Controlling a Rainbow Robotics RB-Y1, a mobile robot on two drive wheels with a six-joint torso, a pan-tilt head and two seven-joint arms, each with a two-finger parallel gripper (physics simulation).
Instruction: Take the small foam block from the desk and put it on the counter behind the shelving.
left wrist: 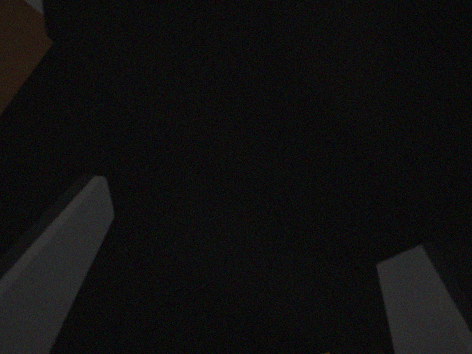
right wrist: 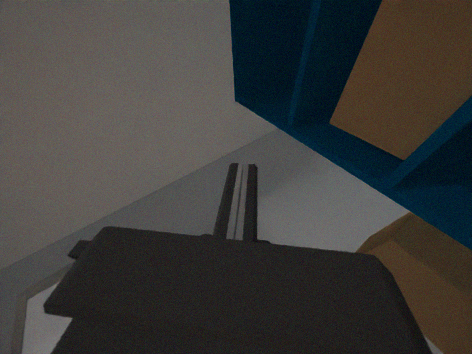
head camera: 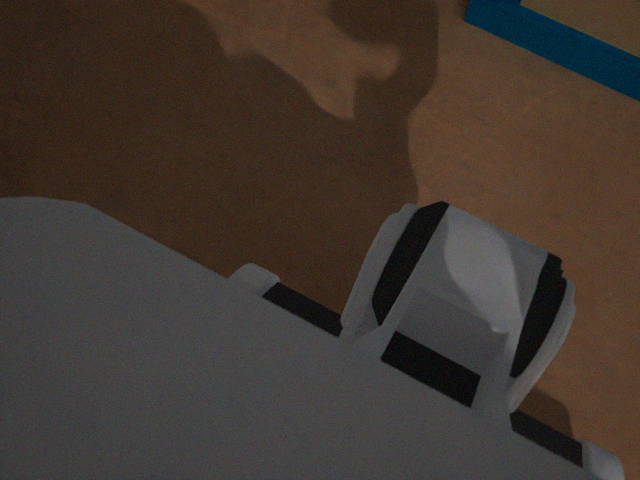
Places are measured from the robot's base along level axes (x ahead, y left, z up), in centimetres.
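Where they show: left gripper, fingertip midpoint: [left wrist: 246, 215]; right gripper, fingertip midpoint: [right wrist: 243, 173].
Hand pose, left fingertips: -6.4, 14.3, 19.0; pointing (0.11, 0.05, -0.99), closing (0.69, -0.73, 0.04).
After its pixels a point has its place, as x, y, z.
A sliver of something yellow [left wrist: 326, 353] @(-10.8, 1.2, 17.0) shows at the bottom edge of the left wrist view; too little shows to tell whether it is the foam block. No whole foam block shows in any view. My left gripper [left wrist: 246, 215] @(-6.4, 14.3, 19.0) is open and empty, its fingers wide apart over a very dark surface [left wrist: 250, 125] @(-3.5, 17.6, 21.2) that may be the desk top. My right gripper [right wrist: 243, 173] @(21.5, -18.9, 104.7) is shut with nothing between its fingers. The blue shelving [head camera: 547, 49] @(78.9, 4.3, 2.5) [right wrist: 262, 55] @(98.1, -1.1, 187.4) is at the upper right of the head and right wrist views. I cannot make out the counter behind it.
A tan box [right wrist: 405, 80] @(80.1, -11.3, 111.8) sits in the shelving, and an open cardboard box [right wrist: 435, 285] @(89.4, 53.8, 60.5) is below it at the right. A pale wall [right wrist: 110, 100] @(10.8, 22.7, 243.8) is at the left of the right wrist view. Brown floor [head camera: 516, 144] @(57.5, 1.3, 0.1) [left wrist: 17, 50] @(-21.0, 29.6, 0.1) and my grey body [head camera: 155, 361] @(-14.7, 5.0, 96.3) show too.
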